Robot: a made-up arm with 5 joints.
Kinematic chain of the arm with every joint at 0, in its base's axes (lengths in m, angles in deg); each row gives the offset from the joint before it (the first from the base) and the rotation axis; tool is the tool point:
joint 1: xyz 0 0 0.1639 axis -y
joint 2: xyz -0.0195 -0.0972 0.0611 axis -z
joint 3: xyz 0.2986 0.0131 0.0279 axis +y
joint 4: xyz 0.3 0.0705 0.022 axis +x
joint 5: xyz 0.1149 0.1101 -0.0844 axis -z
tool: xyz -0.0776 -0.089 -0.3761
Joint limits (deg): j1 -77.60..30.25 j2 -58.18..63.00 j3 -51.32..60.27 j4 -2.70..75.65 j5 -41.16..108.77
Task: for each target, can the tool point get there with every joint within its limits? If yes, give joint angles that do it. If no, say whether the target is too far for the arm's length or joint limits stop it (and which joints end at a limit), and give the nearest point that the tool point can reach.
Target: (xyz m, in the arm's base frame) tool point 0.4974 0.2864 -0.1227
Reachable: yes | joints -2.47 14.72 36.56 42.67 68.20
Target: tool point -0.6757 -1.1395 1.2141
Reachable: no: too far | nearest point 0.3072 -0.8743 0.5046 | short by 1.241 m
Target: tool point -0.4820 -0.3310 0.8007
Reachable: no: joint limits stop it (at a limit: joint 1, joint 2, joint 3) | nearest point -0.4290 0.1077 0.2781 | short by 0.684 m
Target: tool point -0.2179 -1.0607 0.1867
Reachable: no: joint limits stop it (at a limit: joint 1, joint 2, joint 4, joint 5) | nearest point -0.1113 -0.8091 -0.2740 | short by 0.536 m
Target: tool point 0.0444 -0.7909 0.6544
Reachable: no: joint limits stop it (at a limit: joint 1, joint 2, joint 3, joint 4, joint 5) | nearest point 0.3072 -0.8743 0.5046 | short by 0.314 m
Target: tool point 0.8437 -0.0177 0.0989
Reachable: yes | joints -3.82 24.15 -25.42 48.18 -20.00
